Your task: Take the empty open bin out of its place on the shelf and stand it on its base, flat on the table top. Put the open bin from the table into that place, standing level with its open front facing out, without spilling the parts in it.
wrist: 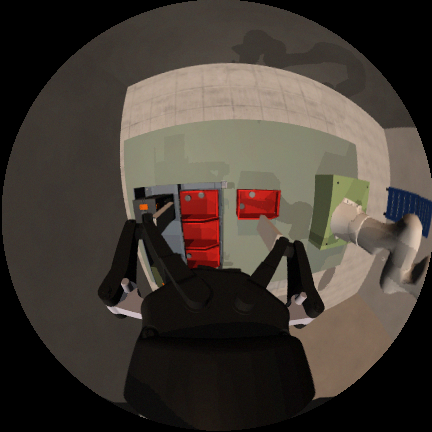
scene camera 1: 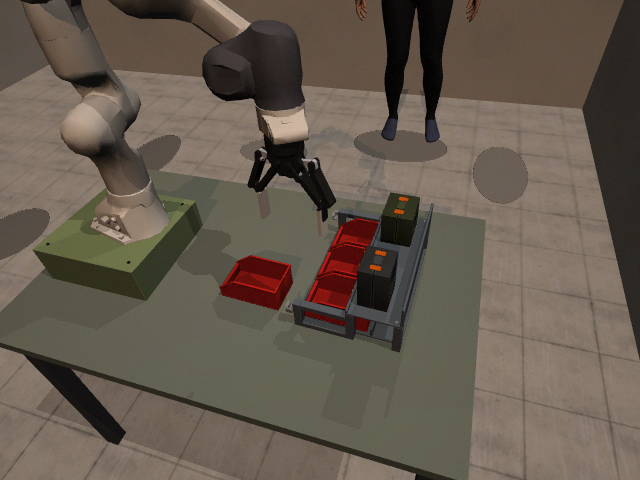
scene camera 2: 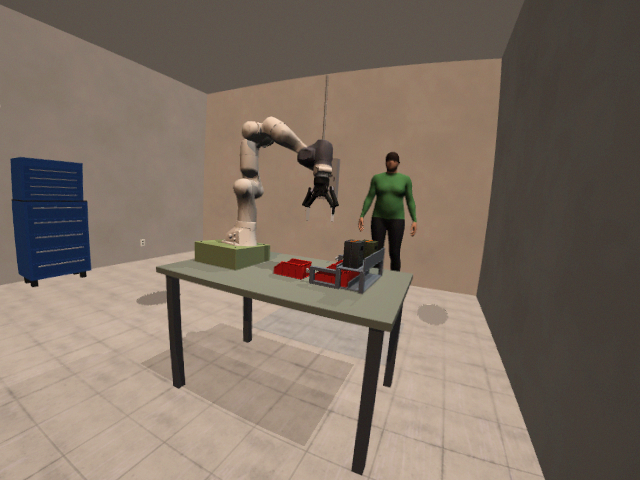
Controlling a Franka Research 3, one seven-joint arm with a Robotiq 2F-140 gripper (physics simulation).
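Observation:
A low grey shelf (scene camera 1: 321, 308) (scene camera 2: 338, 279) (wrist: 172, 235) holds three red open bins in a row. The middle bin (scene camera 1: 343, 256) (wrist: 201, 232) looks empty. The near bin (scene camera 1: 330, 295) (wrist: 200, 207) and the far bin (scene camera 1: 360, 231) (wrist: 204, 259) stand beside it; round grey parts show in both in the wrist view. Another red bin (scene camera 1: 258, 279) (scene camera 2: 293, 268) (wrist: 258, 204) stands upright on the table in front of the shelf, with grey parts inside. My gripper (scene camera 1: 292, 222) (scene camera 2: 320, 220) (wrist: 216, 215) is open and empty, pointing down well above the table.
A black box (scene camera 1: 376, 281) (scene camera 2: 354, 254) and a dark green box (scene camera 1: 399, 222) stand on top of the shelf, behind the bin row. The arm's green base block (scene camera 1: 118, 258) (scene camera 2: 232, 254) (wrist: 325, 212) is at the table's other end. A person (scene camera 1: 413, 56) (scene camera 2: 392, 196) stands beyond the table.

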